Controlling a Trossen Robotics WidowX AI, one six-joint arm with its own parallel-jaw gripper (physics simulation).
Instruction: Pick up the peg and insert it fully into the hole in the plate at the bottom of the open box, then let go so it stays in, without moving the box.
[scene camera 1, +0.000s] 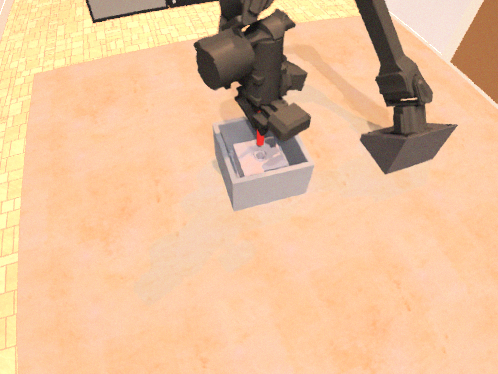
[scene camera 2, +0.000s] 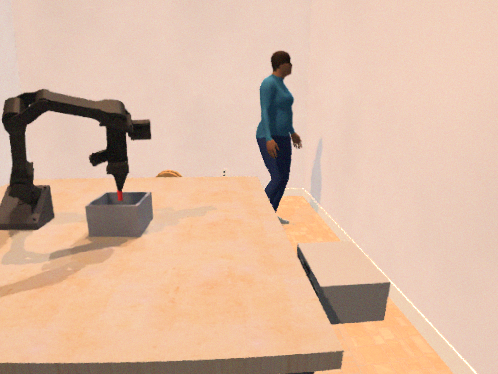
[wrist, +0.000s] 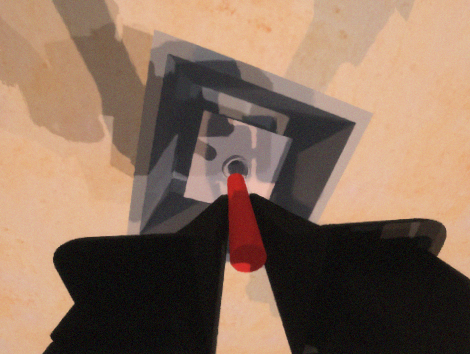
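Seen in the pictures: gripper, between the fingertips: (scene camera 1: 260, 132) (scene camera 2: 120, 190) (wrist: 238, 200); arm's base, origin of its link: (scene camera 1: 411, 131) (scene camera 2: 30, 196).
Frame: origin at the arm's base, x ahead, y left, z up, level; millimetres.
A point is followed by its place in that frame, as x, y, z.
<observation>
My gripper (scene camera 1: 261, 129) @[333, -63, 34] (scene camera 2: 119, 189) @[333, -63, 34] (wrist: 238, 200) @[333, -63, 34] points down over the open box and is shut on the red peg (scene camera 1: 260, 137) @[334, -57, 26] (scene camera 2: 120, 196) @[335, -69, 16] (wrist: 242, 220) @[326, -66, 68]. The peg's lower end is inside the top of the grey box (scene camera 1: 272, 186) @[335, 20, -32] (scene camera 2: 116, 220) @[339, -140, -38] (wrist: 361, 120) @[260, 15, 7], below its rim and above the plate. The pale plate (scene camera 1: 247, 162) @[361, -51, -33] (wrist: 205, 175) @[345, -89, -33] lies at the bottom of the box. Its round hole (scene camera 1: 260, 155) @[326, -68, -42] (wrist: 236, 166) shows just beyond the peg's tip in the wrist view. How high the tip is above the plate is hard to tell.
The arm's base (scene camera 1: 407, 147) @[37, 35, -1] (scene camera 2: 30, 212) @[22, -48, -42] stands on the table (scene camera 1: 200, 300) @[522, 169, -91] (scene camera 2: 210, 300) @[633, -478, -91] beside the box. A grey block (scene camera 2: 355, 295) is on the floor past the table's edge. A person (scene camera 2: 276, 115) stands behind the table.
</observation>
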